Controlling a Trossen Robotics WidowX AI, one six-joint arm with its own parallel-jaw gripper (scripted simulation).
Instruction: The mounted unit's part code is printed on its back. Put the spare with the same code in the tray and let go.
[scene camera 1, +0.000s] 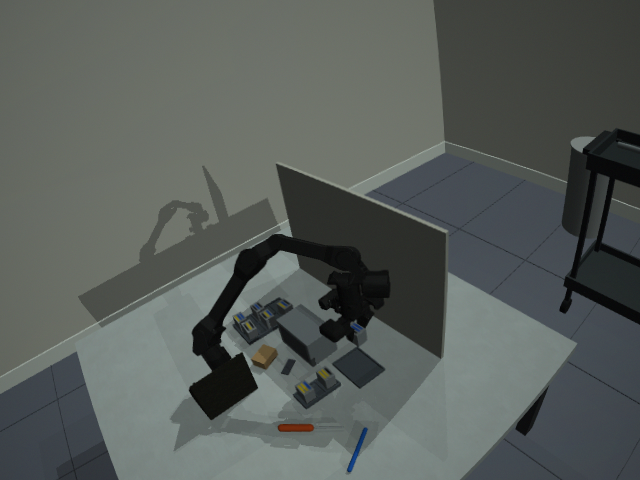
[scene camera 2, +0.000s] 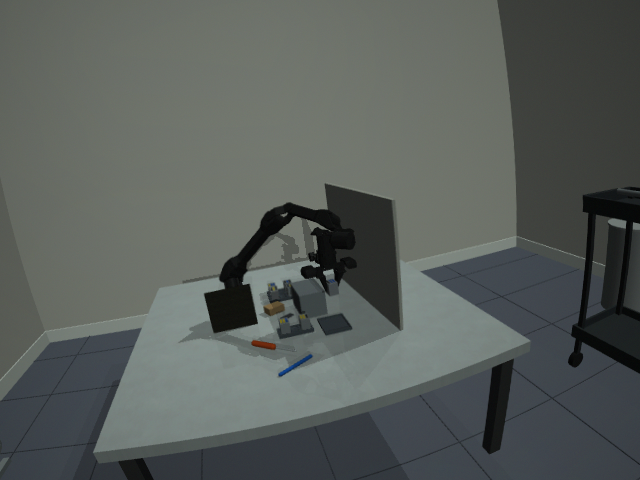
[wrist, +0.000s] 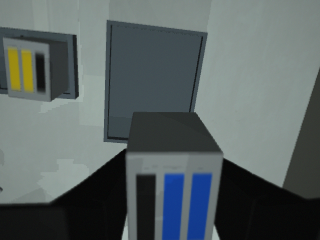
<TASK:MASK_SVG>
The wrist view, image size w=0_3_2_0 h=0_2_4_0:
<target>my gripper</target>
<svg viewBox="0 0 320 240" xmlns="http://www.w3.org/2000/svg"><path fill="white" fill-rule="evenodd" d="M223 158L214 225L220 240L320 240L320 197L304 198L252 174L248 170ZM127 148L123 149L91 174L91 176L51 202L0 204L0 240L122 240L127 216L125 155Z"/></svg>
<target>grey spare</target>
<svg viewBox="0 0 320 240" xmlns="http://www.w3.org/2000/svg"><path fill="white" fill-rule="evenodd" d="M134 112L125 154L128 240L212 240L224 153L196 112Z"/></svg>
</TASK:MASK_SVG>
